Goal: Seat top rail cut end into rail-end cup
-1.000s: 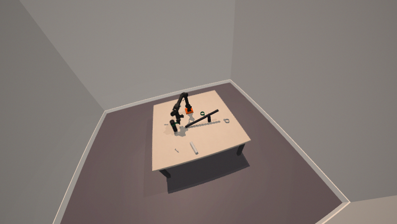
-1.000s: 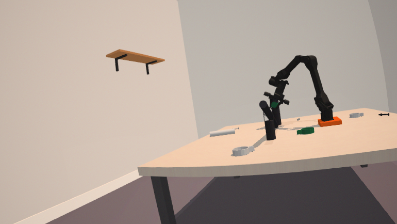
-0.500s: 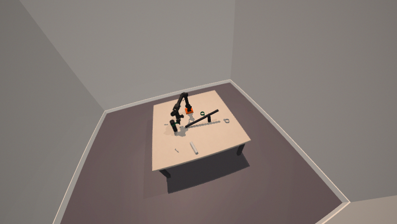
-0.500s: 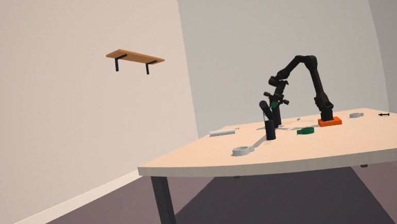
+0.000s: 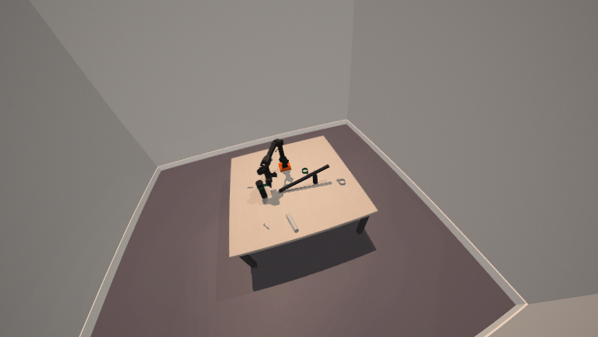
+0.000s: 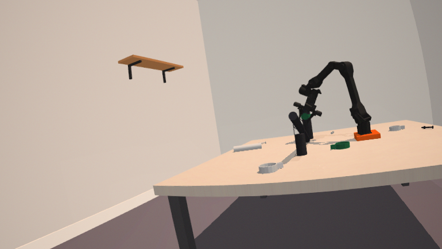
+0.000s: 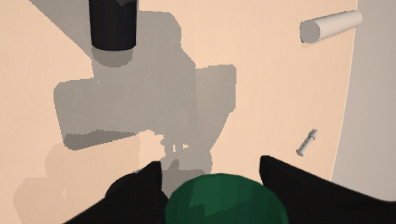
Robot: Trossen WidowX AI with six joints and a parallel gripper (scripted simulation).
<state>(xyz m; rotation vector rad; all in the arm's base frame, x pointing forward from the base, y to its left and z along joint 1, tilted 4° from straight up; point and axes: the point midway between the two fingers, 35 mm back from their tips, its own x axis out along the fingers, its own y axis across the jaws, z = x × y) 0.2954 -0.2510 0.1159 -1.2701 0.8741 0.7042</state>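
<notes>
My gripper tip is 3 cm below the cup, 2 cm to the left of it and 2 cm past it. Round my gripper tip: green ring: 42 cm to the left, 14 cm behind, 11 cm below; short post: 44 cm to the left, 5 cm ahead, 2 cm below; white tube: 37 cm ahead, 11 cm below, 4 cm to the left.
</notes>
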